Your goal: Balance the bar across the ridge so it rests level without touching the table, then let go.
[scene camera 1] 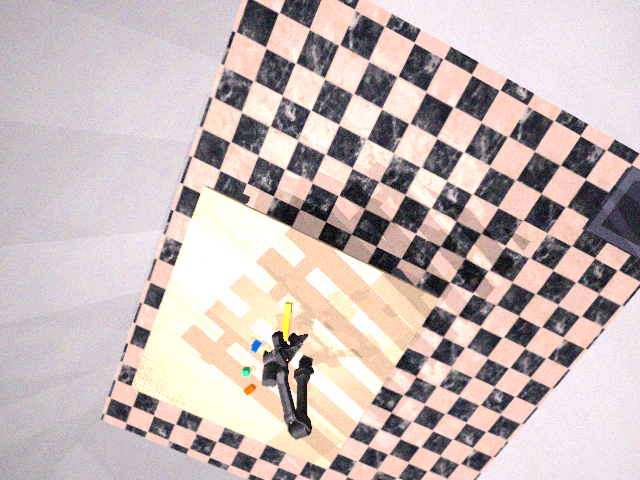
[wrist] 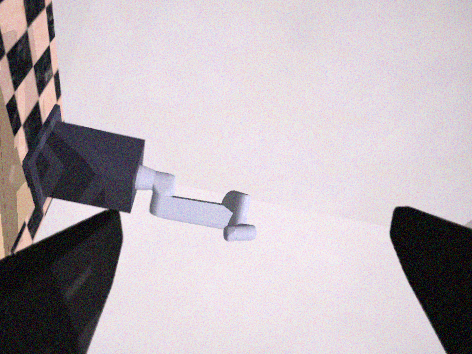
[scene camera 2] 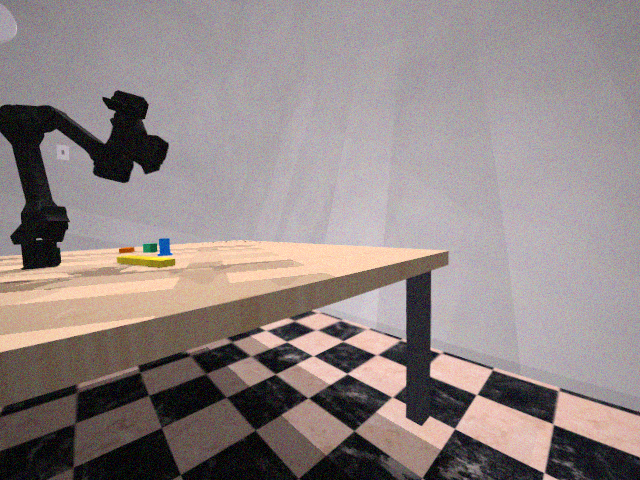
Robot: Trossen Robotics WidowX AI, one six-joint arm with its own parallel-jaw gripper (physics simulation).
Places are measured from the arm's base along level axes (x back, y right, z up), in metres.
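Pixels of known places: gripper, fingertip midpoint: [scene camera 1: 305,338] [wrist: 258,223] [scene camera 2: 99,119]; arm's base, link origin: [scene camera 1: 306,361] [scene camera 2: 41,266].
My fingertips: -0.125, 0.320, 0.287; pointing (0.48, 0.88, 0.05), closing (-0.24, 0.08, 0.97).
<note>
Ahead of a thing's pixels: the offset from my fingertips to its top centre, as dx, dy, dz. "spot": to the spot under its first point. Level surfaces: height alone.
A yellow bar @[-0.077, -0.139, -0.270] [scene camera 1: 287,320] [scene camera 2: 146,260] lies flat on the table @[dz -0.287] [scene camera 1: 180,289] [scene camera 2: 330,263]. A small blue piece @[spot: -0.164, -0.335, -0.263] [scene camera 1: 256,345] [scene camera 2: 164,246] stands upright on a slightly wider foot, apart from the bar; it may be the ridge, but its top is too small to make out. My gripper [scene camera 1: 291,339] [scene camera 2: 135,164] [wrist: 258,223] is open, with its two dark fingers wide apart and no object between them. It is raised well above the table, and its fingers point sideways toward the room, not down. The bar does not show in the wrist view.
A green block @[-0.150, -0.523, -0.254] [scene camera 1: 246,371] [scene camera 2: 149,248] and a flat orange block @[-0.087, -0.634, -0.270] [scene camera 1: 250,389] [scene camera 2: 126,250] lie on the table near the blue piece. A dark box-shaped fixture [wrist: 100,167] with a pale jointed arm [wrist: 192,212] shows far off in the wrist view.
</note>
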